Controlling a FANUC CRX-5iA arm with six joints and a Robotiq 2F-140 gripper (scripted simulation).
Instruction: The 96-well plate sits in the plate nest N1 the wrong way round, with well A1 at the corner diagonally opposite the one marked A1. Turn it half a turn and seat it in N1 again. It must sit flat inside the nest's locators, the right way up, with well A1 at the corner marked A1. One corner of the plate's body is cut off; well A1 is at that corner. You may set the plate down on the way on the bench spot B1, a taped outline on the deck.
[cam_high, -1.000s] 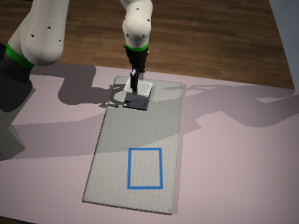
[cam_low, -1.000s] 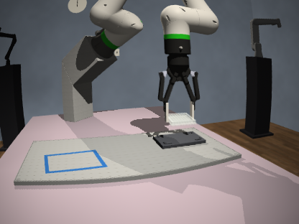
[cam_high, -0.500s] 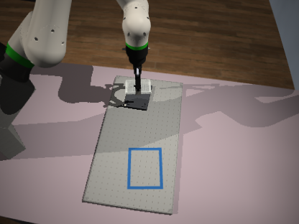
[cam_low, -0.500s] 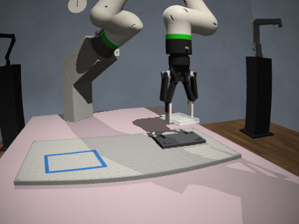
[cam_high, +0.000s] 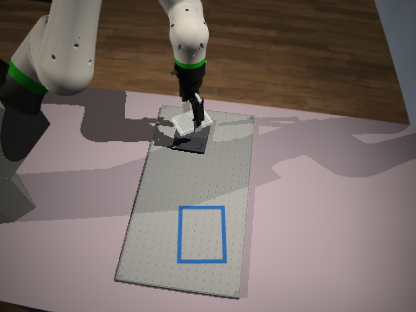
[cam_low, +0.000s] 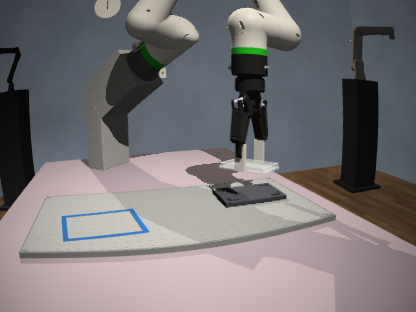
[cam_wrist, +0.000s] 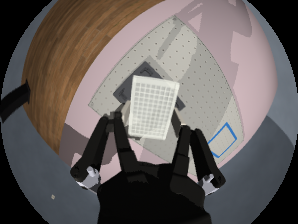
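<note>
Now: hand 20 mm above the white 96-well plate. From my hand the other things lie so: dark plate nest N1 (100 mm below).
</note>
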